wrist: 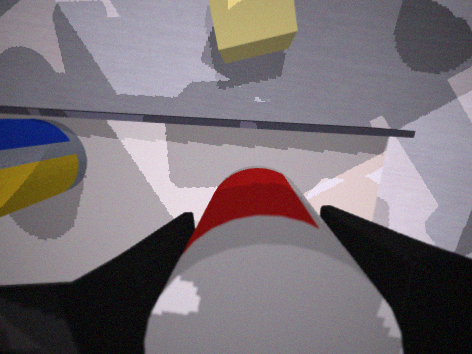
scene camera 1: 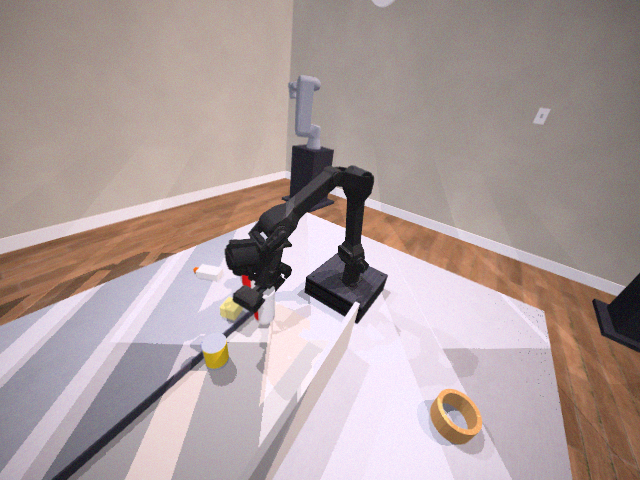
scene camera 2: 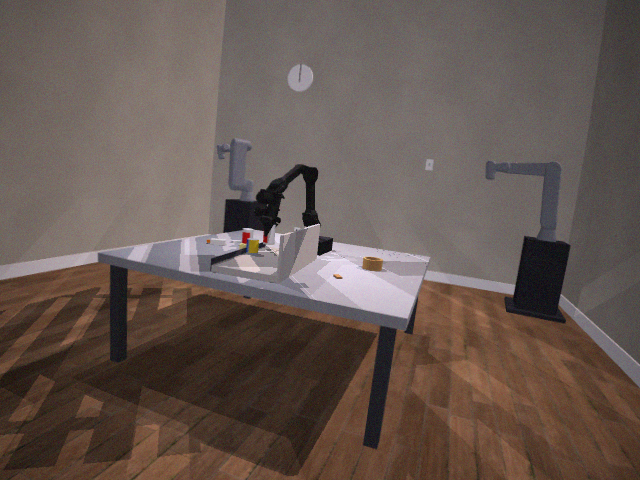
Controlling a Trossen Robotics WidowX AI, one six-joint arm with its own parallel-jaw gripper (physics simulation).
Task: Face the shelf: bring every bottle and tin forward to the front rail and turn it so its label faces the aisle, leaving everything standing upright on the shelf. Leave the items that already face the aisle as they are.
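Frame: origin at the arm's base, x ahead, y left, z up, level; centimetres.
Seen in the pictures: gripper, between the fingertips: point(wrist: 256, 217) point(scene camera 1: 261, 305) point(scene camera 2: 267, 236); arm's base, origin of its link: point(scene camera 1: 350, 278).
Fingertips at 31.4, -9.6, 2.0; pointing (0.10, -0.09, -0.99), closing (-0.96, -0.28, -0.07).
Offsets run from my fingertips to a thing's middle, as dx, dy, dz. "*": to the spot under its first point. Level surfaces: height alone.
My gripper point(scene camera 1: 260, 299) point(scene camera 2: 267, 228) point(wrist: 256, 217) is shut on a grey tin with a red label @[-0.4, +1.0, +1.1] point(scene camera 1: 267, 309) point(wrist: 256, 253). It holds the tin upright, low over the shelf floor, just behind the dark front rail point(scene camera 1: 161, 392) point(wrist: 270, 125). The red label faces the rail in the wrist view. A yellow tin with a grey top @[+15.3, +2.1, -3.3] point(scene camera 1: 215, 351) point(scene camera 2: 252, 246) point(wrist: 67, 165) stands upright at the rail, further along. A second red-and-white tin @[* -6.5, -16.4, -2.6] point(scene camera 2: 247, 235) stands beyond the rail; the gripper mostly hides it in scene camera 1. A white bottle with an orange cap @[-0.4, -32.3, -8.0] point(scene camera 1: 209, 272) lies on its side on the table.
A yellow block @[+3.2, -10.8, -7.5] point(scene camera 1: 230, 310) point(wrist: 252, 28) lies just outside the rail. The shelf's white back panel point(scene camera 1: 328, 362) point(scene camera 2: 299, 248) stands behind the tins. A tan tape ring @[-14.6, +51.8, -6.9] point(scene camera 1: 456, 415) point(scene camera 2: 372, 263) lies far right on the table @[dz -9.4] point(scene camera 1: 485, 310). The arm's base point(scene camera 1: 347, 286) sits behind the shelf.
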